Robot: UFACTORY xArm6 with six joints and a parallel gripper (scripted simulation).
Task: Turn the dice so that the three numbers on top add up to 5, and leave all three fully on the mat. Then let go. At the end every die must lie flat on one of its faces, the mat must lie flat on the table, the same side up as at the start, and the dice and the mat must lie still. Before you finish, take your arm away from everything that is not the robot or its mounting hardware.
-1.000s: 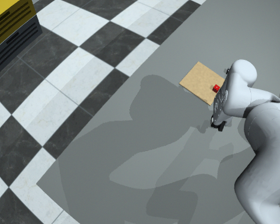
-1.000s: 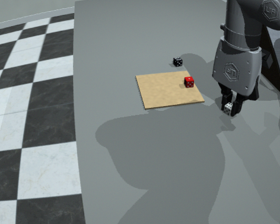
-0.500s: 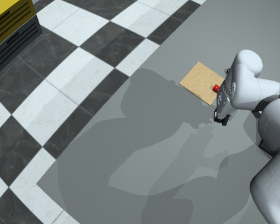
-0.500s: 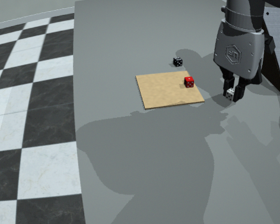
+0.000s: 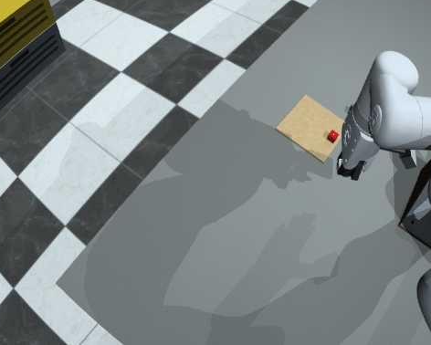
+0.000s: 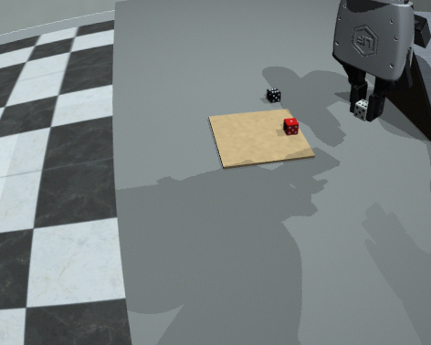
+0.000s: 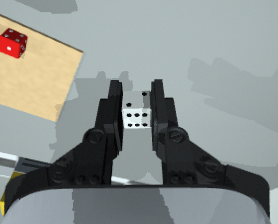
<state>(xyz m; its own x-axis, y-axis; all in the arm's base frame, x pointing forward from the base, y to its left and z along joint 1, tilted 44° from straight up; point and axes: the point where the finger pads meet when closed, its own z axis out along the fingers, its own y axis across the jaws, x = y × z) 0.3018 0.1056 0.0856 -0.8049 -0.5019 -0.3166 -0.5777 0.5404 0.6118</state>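
The white die is 1 cm below my hand and 1 cm ahead of it. The rest, counted from my hand: red die (11 cm to the right, 11 cm below, 8 cm ahead); tan mat (13 cm ahead, 12 cm below, 10 cm to the right); black die (22 cm to the right, 11 cm below, 8 cm ahead).
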